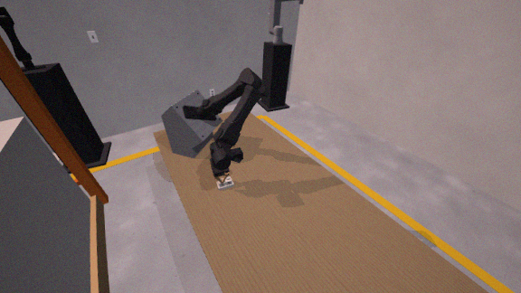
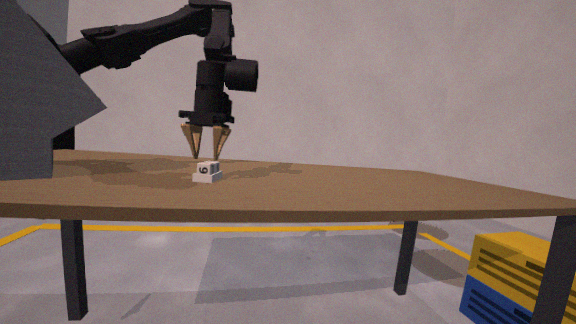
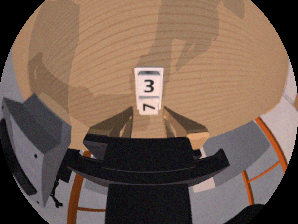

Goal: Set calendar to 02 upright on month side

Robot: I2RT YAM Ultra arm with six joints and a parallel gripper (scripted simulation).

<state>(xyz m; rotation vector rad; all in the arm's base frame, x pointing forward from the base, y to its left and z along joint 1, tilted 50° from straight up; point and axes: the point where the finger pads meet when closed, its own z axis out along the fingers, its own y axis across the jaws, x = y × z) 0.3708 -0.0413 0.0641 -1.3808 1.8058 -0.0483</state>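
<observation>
The small white tray is 5 cm below my hand and 2 cm to the left of it.
</observation>
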